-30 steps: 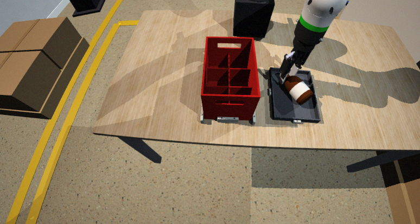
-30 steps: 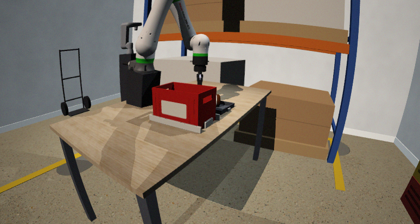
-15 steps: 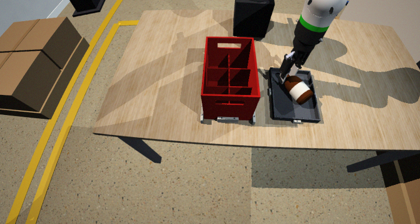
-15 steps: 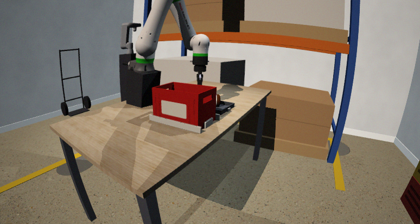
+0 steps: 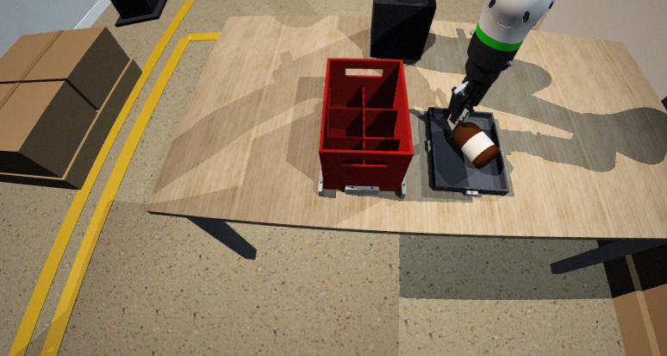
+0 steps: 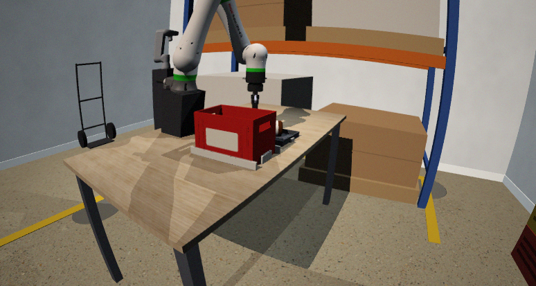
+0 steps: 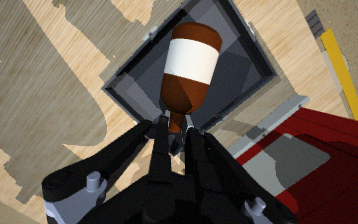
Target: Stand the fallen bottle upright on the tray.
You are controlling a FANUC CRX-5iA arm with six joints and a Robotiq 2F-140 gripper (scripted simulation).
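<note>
My hand is 5 cm short of the brown bottle, 2 cm to the right of it and 2 cm above it. Round my hand: dark grey tray: 7 cm ahead, 5 cm below, 2 cm to the left; red crate: 26 cm to the right, 2 cm above, 1 cm ahead.
</note>
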